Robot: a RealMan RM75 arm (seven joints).
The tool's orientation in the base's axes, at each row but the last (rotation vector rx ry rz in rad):
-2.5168, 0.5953, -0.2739
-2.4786, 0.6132, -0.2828
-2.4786, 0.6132, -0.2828
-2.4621, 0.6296, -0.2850
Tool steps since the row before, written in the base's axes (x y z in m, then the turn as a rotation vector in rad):
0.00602, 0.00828, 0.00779, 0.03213, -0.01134, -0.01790
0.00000, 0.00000, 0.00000, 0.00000, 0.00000, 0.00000
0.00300, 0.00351, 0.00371, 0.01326, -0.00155, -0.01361
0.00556, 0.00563, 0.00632, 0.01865, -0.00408, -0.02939
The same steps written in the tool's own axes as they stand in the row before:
0.00201, -0.01267, -0.00091, 0.03234, 0.00686, 0.01970
0.00000, 0.00000, 0.00000, 0.00000, 0.00000, 0.00000
0.00117, -0.00579, -0.00040, 0.01142, 0.00408, 0.01471
0.00241, -0.00982, -0.00057, 0.01638, 0.01308, 0.02809

